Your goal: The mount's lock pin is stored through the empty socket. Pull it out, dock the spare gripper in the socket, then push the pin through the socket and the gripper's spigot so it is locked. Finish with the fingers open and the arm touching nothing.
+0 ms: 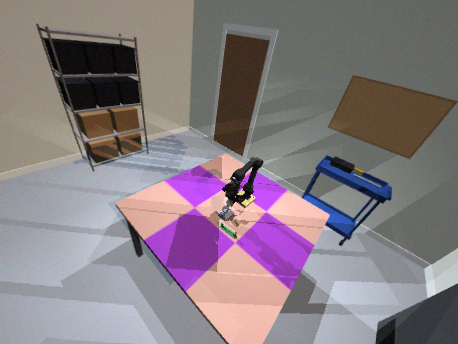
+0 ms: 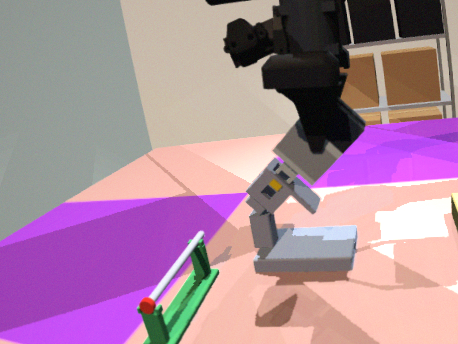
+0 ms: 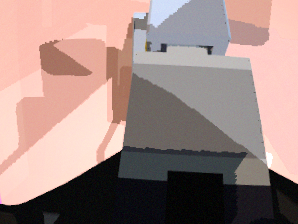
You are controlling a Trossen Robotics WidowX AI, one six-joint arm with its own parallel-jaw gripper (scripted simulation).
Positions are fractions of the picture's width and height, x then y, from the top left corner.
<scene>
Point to a spare gripper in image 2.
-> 0.76, 0.36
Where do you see a lock pin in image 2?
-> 0.32, 0.89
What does the gripper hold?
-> A spare gripper.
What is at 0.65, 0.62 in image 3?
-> A spare gripper.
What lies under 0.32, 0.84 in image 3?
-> The gripper.
</scene>
